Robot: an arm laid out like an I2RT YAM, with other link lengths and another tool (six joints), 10 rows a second.
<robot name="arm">
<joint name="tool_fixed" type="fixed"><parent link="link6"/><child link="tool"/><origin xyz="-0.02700 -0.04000 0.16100" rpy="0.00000 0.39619 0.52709"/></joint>
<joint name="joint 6" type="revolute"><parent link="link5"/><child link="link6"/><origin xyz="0.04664 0.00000 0.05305" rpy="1.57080 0.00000 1.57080"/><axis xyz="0 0 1"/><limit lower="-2.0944" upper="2.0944"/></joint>
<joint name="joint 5" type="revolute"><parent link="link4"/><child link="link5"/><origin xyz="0.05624 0.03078 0.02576" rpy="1.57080 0.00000 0.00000"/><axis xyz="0 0 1"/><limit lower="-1.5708" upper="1.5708"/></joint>
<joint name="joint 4" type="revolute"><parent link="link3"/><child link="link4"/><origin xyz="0.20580 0.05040 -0.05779" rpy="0.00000 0.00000 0.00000"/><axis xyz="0 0 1"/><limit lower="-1.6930" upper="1.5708"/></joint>
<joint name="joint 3" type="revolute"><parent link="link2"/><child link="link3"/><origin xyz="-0.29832 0.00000 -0.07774" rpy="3.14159 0.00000 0.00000"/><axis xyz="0 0 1"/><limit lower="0.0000" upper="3.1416"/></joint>
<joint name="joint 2" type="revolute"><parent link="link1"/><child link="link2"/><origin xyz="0.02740 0.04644 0.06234" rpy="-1.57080 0.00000 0.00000"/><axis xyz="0 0 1"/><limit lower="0.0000" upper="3.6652"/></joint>
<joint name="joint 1" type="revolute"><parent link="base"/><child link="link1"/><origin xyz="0.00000 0.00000 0.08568" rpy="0.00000 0.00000 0.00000"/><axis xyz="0 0 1"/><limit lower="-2.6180" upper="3.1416"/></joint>
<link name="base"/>
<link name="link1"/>
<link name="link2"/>
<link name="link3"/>
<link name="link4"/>
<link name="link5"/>
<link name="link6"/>
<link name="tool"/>
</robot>
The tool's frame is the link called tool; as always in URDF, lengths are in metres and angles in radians.
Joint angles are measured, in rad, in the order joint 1, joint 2, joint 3, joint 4, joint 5, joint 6. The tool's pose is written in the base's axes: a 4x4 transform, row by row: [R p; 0 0 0 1], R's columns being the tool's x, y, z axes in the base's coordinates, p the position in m. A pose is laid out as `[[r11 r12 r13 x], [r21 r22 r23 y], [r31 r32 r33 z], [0 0 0 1]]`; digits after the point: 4 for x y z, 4 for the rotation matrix.
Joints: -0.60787, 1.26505, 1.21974, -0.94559, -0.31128, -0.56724
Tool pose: [[-0.5815 -0.7024 0.4105 0.2862], [-0.8084 0.4422 -0.3886 -0.0695], [0.0914 -0.5578 -0.8249 0.2708], [0 0 0 1]]
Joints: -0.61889, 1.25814, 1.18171, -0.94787, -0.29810, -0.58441
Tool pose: [[-0.5814 -0.7194 0.3801 0.2780], [-0.8060 0.4451 -0.3902 -0.0699], [0.1115 -0.5332 -0.8386 0.2580], [0 0 0 1]]
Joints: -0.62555, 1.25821, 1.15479, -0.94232, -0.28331, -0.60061
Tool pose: [[-0.5789 -0.7325 0.3582 0.2732], [-0.8046 0.4421 -0.3964 -0.0717], [0.1320 -0.5177 -0.8453 0.2482], [0 0 0 1]]
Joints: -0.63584, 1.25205, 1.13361, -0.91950, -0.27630, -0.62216
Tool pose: [[-0.5759 -0.7335 0.3609 0.2717], [-0.8039 0.4279 -0.4130 -0.0752], [0.1485 -0.5280 -0.8362 0.2444], [0 0 0 1]]
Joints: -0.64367, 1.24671, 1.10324, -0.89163, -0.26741, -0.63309
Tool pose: [[-0.5780 -0.7338 0.3569 0.2700], [-0.7999 0.4230 -0.4258 -0.0783], [0.1614 -0.5316 -0.8315 0.2380], [0 0 0 1]]
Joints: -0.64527, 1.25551, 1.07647, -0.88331, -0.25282, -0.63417
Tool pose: [[-0.5794 -0.7457 0.3289 0.2665], [-0.7962 0.4318 -0.4237 -0.0796], [0.1740 -0.5074 -0.8440 0.2268], [0 0 0 1]]
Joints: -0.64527, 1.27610, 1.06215, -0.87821, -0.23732, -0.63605
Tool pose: [[-0.5782 -0.7591 0.2991 0.2649], [-0.7940 0.4391 -0.4204 -0.0821], [0.1878 -0.4805 -0.8566 0.2166], [0 0 0 1]]
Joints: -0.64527, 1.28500, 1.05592, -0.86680, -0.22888, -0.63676
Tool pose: [[-0.5793 -0.7613 0.2912 0.2657], [-0.7913 0.4396 -0.4249 -0.0846], [0.1954 -0.4766 -0.8571 0.2131], [0 0 0 1]]
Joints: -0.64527, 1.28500, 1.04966, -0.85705, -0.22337, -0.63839
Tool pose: [[-0.5801 -0.7609 0.2905 0.2658], [-0.7893 0.4372 -0.4310 -0.0860], [0.2010 -0.4794 -0.8543 0.2117], [0 0 0 1]]
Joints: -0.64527, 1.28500, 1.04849, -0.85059, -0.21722, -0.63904
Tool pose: [[-0.5821 -0.7595 0.2903 0.2662], [-0.7864 0.4352 -0.4384 -0.0878], [0.2066 -0.4835 -0.8506 0.2115], [0 0 0 1]]
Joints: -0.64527, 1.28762, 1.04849, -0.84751, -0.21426, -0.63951
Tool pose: [[-0.5826 -0.7597 0.2888 0.2666], [-0.7853 0.4347 -0.4409 -0.0889], [0.2094 -0.4836 -0.8498 0.2110], [0 0 0 1]]
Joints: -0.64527, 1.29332, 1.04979, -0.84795, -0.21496, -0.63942
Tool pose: [[-0.5817 -0.7615 0.2859 0.2671], [-0.7862 0.4362 -0.4379 -0.0891], [0.2087 -0.4795 -0.8524 0.2100], [0 0 0 1]]
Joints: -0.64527, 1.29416, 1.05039, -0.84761, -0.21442, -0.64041
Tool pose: [[-0.5812 -0.7619 0.2859 0.2673], [-0.7863 0.4352 -0.4385 -0.0893], [0.2096 -0.4797 -0.8520 0.2100], [0 0 0 1]]
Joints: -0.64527, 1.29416, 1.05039, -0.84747, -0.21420, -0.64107
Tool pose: [[-0.5808 -0.7621 0.2861 0.2673], [-0.7865 0.4346 -0.4388 -0.0893], [0.2101 -0.4798 -0.8518 0.2100], [0 0 0 1]]
